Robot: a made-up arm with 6 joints.
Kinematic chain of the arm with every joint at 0, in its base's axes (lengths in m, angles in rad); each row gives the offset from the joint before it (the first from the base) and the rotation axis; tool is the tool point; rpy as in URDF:
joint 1: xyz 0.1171 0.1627 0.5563 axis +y
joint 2: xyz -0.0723 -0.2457 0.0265 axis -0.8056 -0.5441 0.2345
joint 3: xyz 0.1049 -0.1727 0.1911 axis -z
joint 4: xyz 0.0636 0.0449 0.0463 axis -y
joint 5: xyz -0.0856 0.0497 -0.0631 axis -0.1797 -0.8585 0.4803
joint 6: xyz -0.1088 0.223 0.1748 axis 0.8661 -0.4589 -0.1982
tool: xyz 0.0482 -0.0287 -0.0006 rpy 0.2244 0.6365 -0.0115
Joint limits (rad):
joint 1: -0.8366..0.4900
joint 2: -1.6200..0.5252
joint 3: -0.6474..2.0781
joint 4: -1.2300..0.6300
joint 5: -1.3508..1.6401
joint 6: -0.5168..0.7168
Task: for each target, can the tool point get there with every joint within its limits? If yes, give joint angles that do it. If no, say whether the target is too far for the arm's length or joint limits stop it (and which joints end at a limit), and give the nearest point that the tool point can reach.
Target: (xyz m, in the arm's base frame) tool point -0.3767 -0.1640 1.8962
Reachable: no: too far | nearest point -0.1204 -0.1259 1.2007 | short by 0.742 m
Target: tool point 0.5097 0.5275 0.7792
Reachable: no: joint limits stop it (at a limit: joint 1, joint 2, joint 6) | nearest point 0.3765 0.1982 0.8339 | short by 0.359 m
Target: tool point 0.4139 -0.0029 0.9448
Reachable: yes | joints 0.1858 0.1270 1.0890 -0.3960 0.1946 0.0960
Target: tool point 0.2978 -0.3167 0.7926
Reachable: yes | joints -0.3465 -1.1547 -0.0615 -0.4270 -0.4075 0.3006
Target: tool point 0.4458 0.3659 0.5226
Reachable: no: joint limits stop it (at a limit: joint 1, joint 2, joint 6) | nearest point 0.3549 0.1425 0.6717 | short by 0.284 m
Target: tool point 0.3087 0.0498 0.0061
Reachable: no: joint limits stop it (at a limit: joint 2, joint 3, joint 4, joint 6) | nearest point 0.2435 -0.0647 0.1934 | short by 0.229 m
